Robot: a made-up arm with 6 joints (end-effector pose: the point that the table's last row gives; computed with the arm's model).
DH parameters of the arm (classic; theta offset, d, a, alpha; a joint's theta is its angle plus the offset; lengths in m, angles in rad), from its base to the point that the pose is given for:
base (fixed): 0.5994 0 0.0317 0
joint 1: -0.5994 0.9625 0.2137 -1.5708
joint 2: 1.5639 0 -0.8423 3.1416
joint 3: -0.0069 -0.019 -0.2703 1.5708
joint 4: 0 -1.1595 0.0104 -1.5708
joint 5: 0 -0.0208 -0.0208 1.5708
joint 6: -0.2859 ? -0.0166 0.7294
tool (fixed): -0.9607 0.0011 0 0
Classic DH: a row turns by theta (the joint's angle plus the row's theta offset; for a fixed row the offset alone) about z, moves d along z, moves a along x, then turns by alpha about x.
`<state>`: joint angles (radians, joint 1 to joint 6).
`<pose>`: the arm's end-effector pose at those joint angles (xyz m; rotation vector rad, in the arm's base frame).
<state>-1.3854 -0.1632 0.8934 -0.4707 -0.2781 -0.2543</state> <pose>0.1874 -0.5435 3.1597 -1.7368 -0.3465 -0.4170</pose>
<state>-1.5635 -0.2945 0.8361 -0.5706 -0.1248 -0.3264</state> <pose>0.0636 -0.3192 3.1877 -1.8991 -0.4660 -0.6039</pose>
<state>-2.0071 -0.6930 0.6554 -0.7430 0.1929 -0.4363</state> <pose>0.1464 0.3359 3.0760 -2.4263 -0.5565 -0.8581</pose>
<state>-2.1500 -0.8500 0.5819 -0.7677 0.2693 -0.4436</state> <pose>0.3037 0.5175 2.9718 -2.6241 -0.4872 -0.8688</pose>
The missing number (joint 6, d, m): -0.2838
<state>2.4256 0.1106 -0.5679 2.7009 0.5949 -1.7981</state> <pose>-1.1272 0.9133 1.0265 0.5091 0.7402 -1.0397</pose>
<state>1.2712 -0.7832 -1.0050 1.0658 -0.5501 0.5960</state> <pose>0.4095 0.9891 1.4239 2.0453 0.1351 -1.2168</pose>
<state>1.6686 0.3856 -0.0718 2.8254 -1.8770 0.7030</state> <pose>-0.0476 1.7761 1.7385 2.5138 -1.2912 0.8040</pose>
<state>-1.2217 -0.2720 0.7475 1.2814 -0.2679 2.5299</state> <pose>0.1724 -0.5129 3.1082 -0.4984 -2.1680 -0.5332</pose>
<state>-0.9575 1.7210 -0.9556 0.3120 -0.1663 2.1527</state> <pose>-0.0226 0.1579 0.0003 -0.0522 1.0877 -2.9034</pose>
